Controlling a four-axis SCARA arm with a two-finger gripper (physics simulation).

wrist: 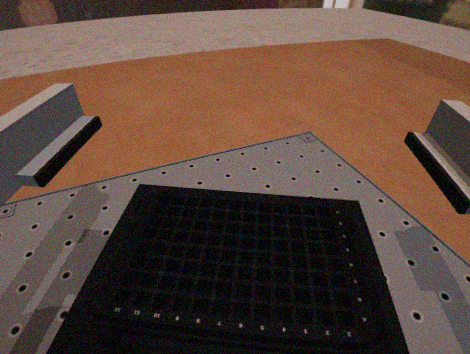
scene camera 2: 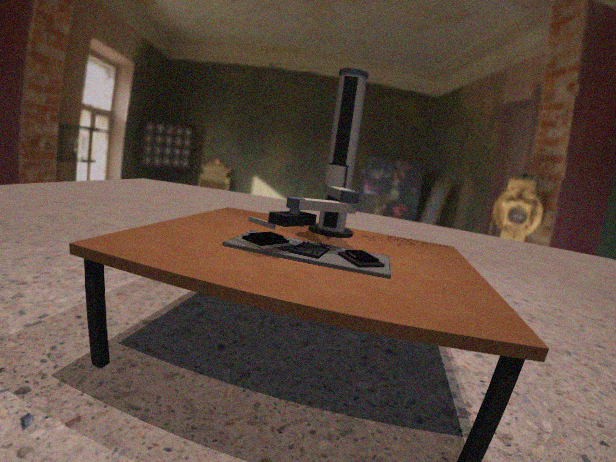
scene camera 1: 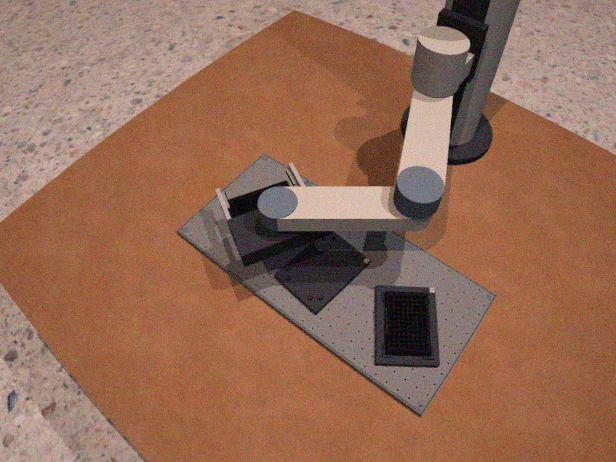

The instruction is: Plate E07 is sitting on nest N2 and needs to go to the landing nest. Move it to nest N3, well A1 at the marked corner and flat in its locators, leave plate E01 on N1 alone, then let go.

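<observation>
A black plate (scene camera 1: 250, 199) (scene camera 2: 265, 238) (wrist: 240, 250), likely E07, sits on the nest at the left end of the board; its nest is mostly hidden. My gripper (scene camera 1: 255, 178) (wrist: 250, 109) is open and empty, its fingers spread wide above and beyond the plate's two sides. The wrist view shows well numbers along the plate's near edge, with A and 1 at the near right. The bare dark nest (scene camera 1: 325, 280) (scene camera 2: 309, 249) in the middle, likely N3, has a pale marked corner. A second black plate (scene camera 1: 407, 322) (scene camera 2: 361, 257), likely E01, lies on the right nest (scene camera 1: 379, 325). No plate names are readable.
All nests stand on a grey perforated board (scene camera 1: 465, 310) (scene camera 2: 235, 244) (wrist: 250, 172) on the orange-brown table (scene camera 1: 150, 325) (scene camera 2: 400, 300) (wrist: 225, 90). The arm's column (scene camera 1: 482, 90) (scene camera 2: 345, 125) stands behind the board. The forearm (scene camera 1: 345, 205) crosses above the left and middle nests.
</observation>
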